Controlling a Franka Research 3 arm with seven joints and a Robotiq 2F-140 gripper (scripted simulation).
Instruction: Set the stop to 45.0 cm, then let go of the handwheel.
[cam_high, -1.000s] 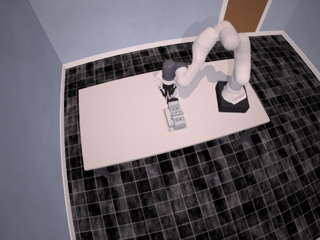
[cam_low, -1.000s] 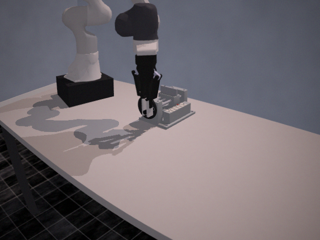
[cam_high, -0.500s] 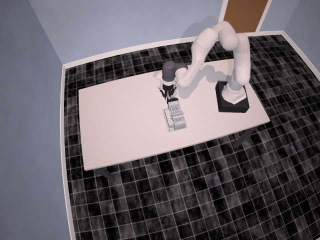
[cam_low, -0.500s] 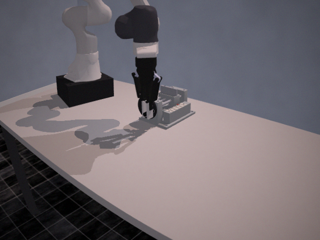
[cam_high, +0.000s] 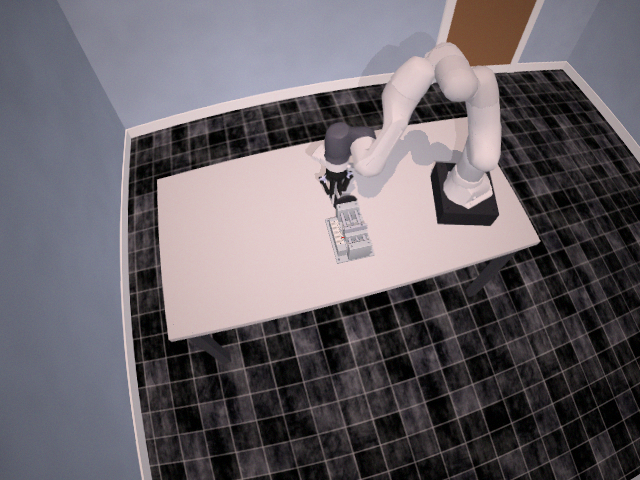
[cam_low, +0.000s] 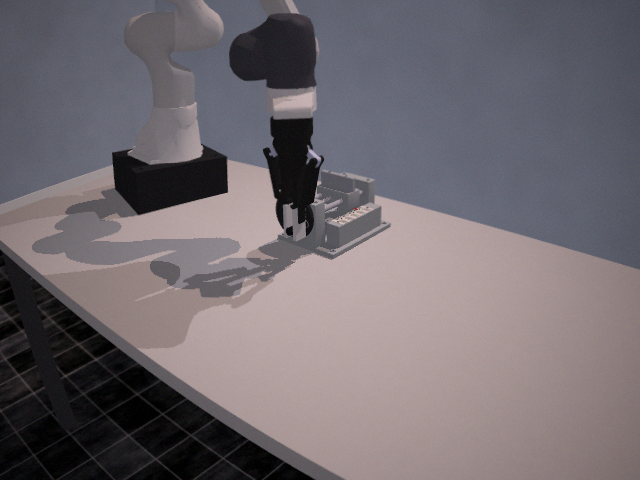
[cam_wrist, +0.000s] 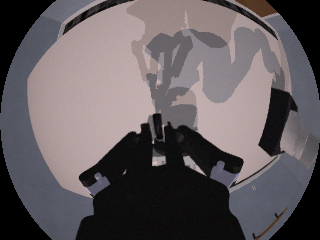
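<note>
Now: hand 2 cm to the right of the black handwheel, 1 cm past it and 1 cm above it. Round my hand: grey stop fixture: 17 cm to the left, 1 cm behind, 1 cm above.
</note>
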